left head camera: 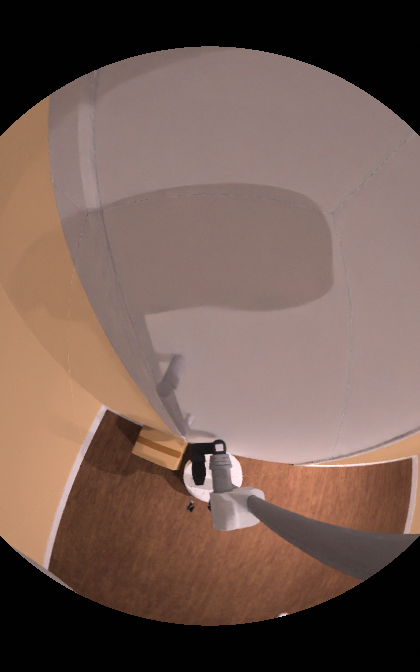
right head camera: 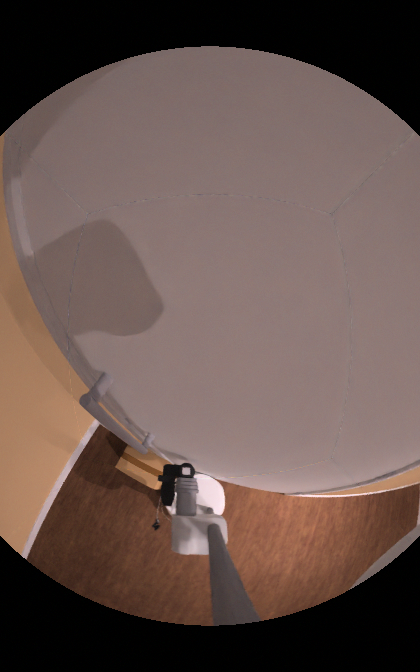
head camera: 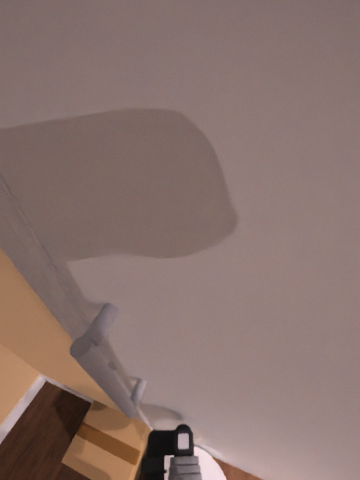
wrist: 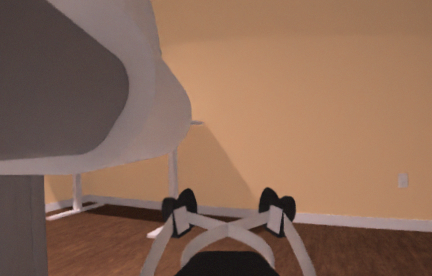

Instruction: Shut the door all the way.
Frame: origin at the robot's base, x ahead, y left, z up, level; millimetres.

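Seen in the pictures: gripper, fingertip midpoint: [wrist: 228,203].
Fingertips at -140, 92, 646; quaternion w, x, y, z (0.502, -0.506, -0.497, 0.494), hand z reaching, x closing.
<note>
Pixels of each thing's top centre, then the offset from my fingertips to it, as dx, dy, dz. "spot": a spot on its surface instead.
- long bar handle at a spot on its surface: [head camera: 103,377] spot: +333, +20, +557
- cardboard box at its top centre: [head camera: 106,442] +359, +269, -395
The pale grey door [head camera: 280,280] [left head camera: 250,150] [right head camera: 225,280] fills most of the head views and stands very close in front of me. Its free edge is at the left, with tan wall beyond it. The long bar handle [head camera: 103,377] [left head camera: 172,412] [right head camera: 112,424] is near that edge, in the lower left. The door's bottom edge is close to my base; I cannot tell whether they touch. My gripper [wrist: 228,203] [left head camera: 200,506] is open and empty, pointing away from the door. The door does not show in the wrist view.
A cardboard box [head camera: 107,445] [left head camera: 160,447] [right head camera: 140,468] lies on the floor by the door's free edge, left of my white base [left head camera: 235,467] [right head camera: 212,495]. The wrist view shows a tan wall [wrist: 320,100] and a white-legged stand [wrist: 173,172] to the left.
</note>
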